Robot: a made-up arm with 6 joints. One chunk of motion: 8 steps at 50 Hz.
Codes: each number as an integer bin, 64 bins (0 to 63) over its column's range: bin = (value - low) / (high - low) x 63, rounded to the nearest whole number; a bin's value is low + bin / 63 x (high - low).
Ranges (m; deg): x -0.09..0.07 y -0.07..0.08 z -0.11..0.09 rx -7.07..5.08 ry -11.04..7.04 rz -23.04..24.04
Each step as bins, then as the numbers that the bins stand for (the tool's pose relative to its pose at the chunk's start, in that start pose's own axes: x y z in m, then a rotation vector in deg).
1 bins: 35 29 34 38 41 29
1 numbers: -0.0011 -0.0010 -0.0021 0.26 0.73 -1.37
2 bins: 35 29 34 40 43 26
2 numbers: -0.0011 -0.0010 -0.0021 0.64 1.30 -3.61
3 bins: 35 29 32 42 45 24
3 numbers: -0.0011 -0.0010 -0.0084 1.03 1.87 -5.10
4 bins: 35 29 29 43 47 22
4 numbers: -0.0011 -0.0010 -0.0179 1.22 2.45 -6.60
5 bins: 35 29 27 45 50 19
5 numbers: -0.0011 -0.0010 -0.0243 1.61 3.31 -8.84
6 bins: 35 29 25 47 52 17
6 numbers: -0.0011 -0.0010 -0.0306 1.99 3.88 -10.34
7 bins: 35 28 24 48 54 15
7 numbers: -0.0011 -0.0033 -0.0338 2.19 4.46 -11.83
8 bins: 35 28 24 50 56 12
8 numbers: -0.0011 -0.0033 -0.0338 2.57 5.03 -14.07
